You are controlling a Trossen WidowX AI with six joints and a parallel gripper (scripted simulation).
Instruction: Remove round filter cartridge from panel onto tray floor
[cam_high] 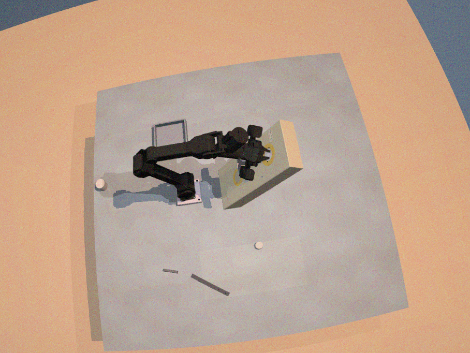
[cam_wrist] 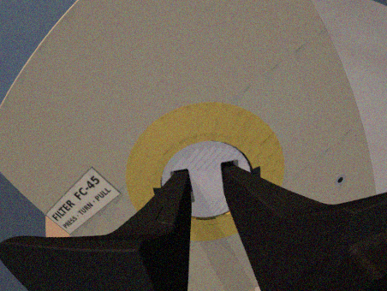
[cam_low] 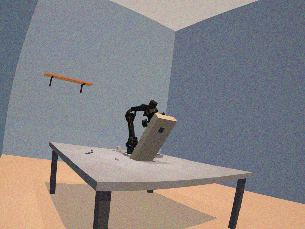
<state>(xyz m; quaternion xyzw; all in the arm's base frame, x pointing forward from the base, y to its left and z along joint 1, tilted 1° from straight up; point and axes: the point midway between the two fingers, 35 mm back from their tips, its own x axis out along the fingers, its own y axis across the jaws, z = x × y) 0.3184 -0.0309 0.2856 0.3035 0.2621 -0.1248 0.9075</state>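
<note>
My gripper tip is 38 cm past the grey tray, 31 cm to the right of it and 27 cm above it. From my gripper tip the other things lie so: round filter cartridge (1 cm below, 1 cm ahead).
</note>
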